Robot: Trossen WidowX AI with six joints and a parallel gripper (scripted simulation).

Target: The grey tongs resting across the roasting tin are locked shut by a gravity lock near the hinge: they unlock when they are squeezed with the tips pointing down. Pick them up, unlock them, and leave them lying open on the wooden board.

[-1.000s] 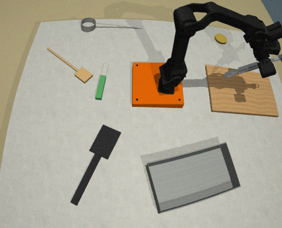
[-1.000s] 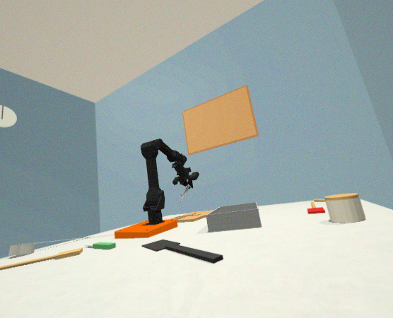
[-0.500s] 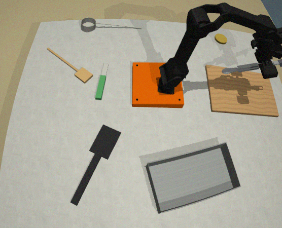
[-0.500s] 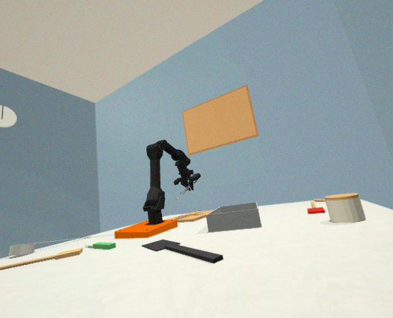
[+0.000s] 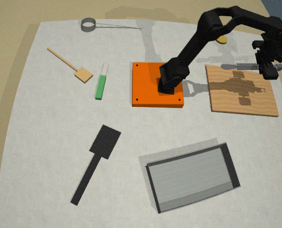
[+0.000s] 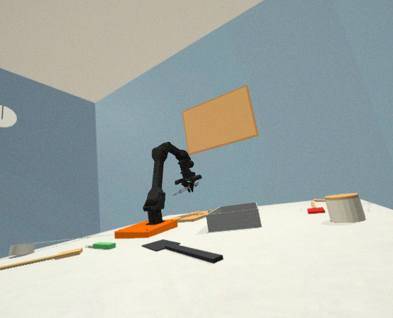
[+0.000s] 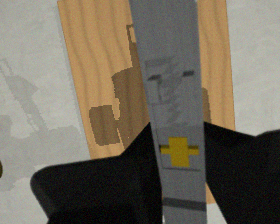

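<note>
The wooden board is 1 cm to the right of my gripper tip and 15 cm below it. From my gripper tip the other things lie so: roasting tin: 43 cm ahead, 24 cm to the right, 13 cm below; yellow disc: 32 cm behind, 11 cm to the right, 15 cm below; yellow lock piece: 4 cm above.
</note>
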